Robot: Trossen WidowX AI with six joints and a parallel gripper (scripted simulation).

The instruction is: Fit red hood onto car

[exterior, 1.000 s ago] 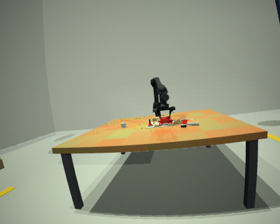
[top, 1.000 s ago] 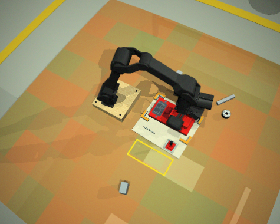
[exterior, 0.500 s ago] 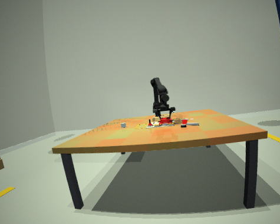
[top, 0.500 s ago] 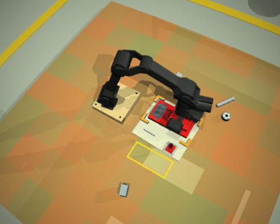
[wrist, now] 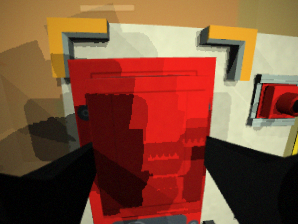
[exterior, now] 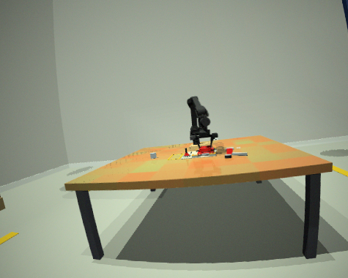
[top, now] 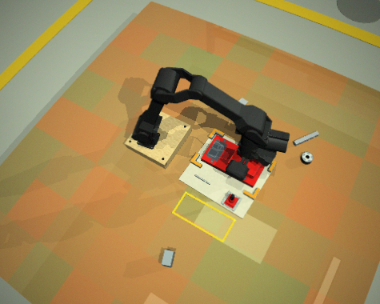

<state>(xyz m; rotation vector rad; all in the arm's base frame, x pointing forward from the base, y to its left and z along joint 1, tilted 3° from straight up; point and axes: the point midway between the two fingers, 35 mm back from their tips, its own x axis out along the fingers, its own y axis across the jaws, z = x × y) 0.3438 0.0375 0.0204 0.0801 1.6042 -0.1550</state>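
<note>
Now: the red hood right at my gripper tip. The rest, counted from my gripper tip: grey engine block: 10 mm to the left, 10 mm below; then silver wheel: 190 mm ahead, 110 mm to the left, 30 mm below.
</note>
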